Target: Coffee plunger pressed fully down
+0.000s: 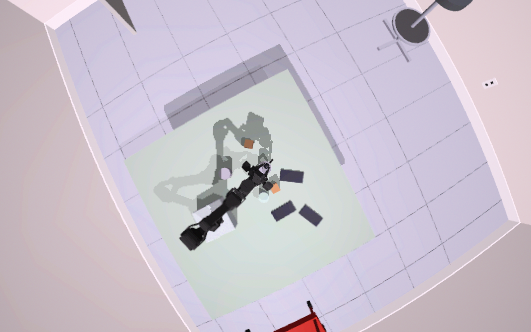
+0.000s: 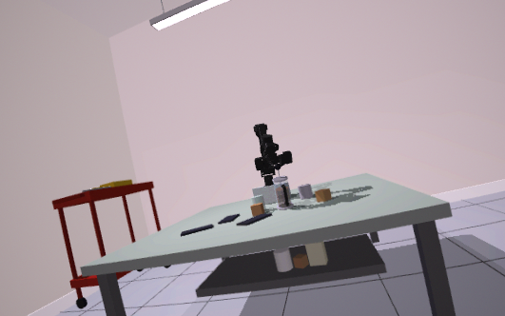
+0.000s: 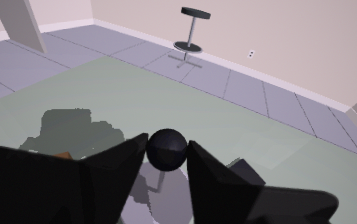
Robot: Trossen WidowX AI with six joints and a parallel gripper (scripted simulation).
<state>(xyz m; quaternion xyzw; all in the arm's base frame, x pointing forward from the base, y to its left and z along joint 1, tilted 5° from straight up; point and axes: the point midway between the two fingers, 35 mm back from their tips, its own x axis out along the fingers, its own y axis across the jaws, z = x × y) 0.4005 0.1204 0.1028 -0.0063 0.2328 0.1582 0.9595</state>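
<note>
The coffee press lies 10 cm below my gripper tip and 1 cm behind it.
</note>
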